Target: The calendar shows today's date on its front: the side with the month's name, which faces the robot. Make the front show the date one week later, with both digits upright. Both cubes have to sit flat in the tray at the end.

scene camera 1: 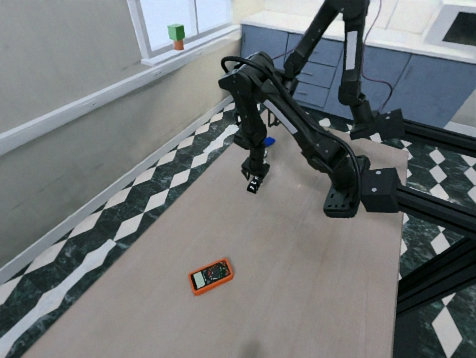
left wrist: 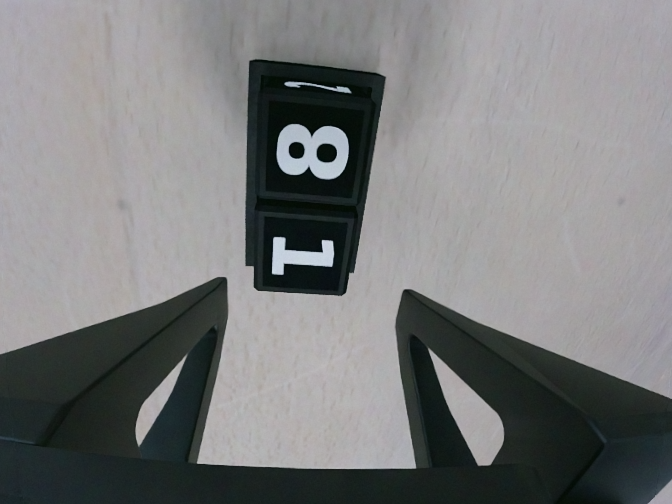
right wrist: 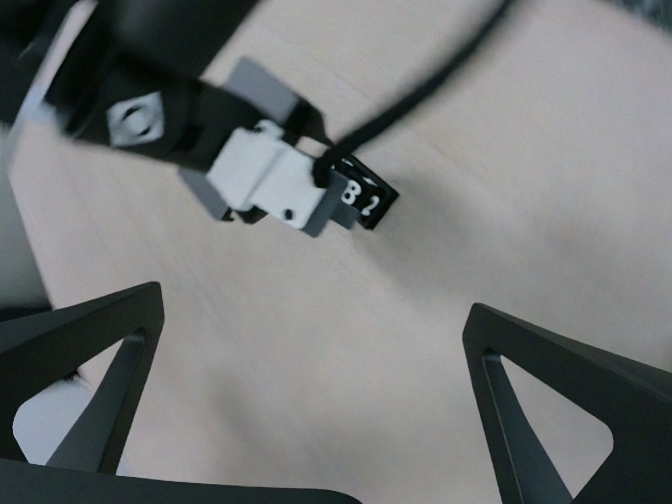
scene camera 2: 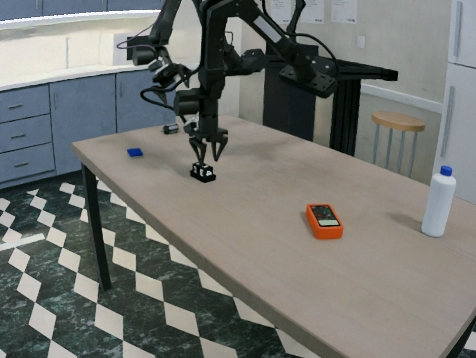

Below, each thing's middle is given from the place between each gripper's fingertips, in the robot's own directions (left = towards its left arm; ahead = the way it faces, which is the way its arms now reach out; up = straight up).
The black calendar tray (left wrist: 261,72) lies 20 mm to the right of my left hand (scene camera 2: 208,163) and 50 mm below it.
Right now my right hand is 10 mm past the black calendar tray, 150 mm to the right of it and 240 mm above it.
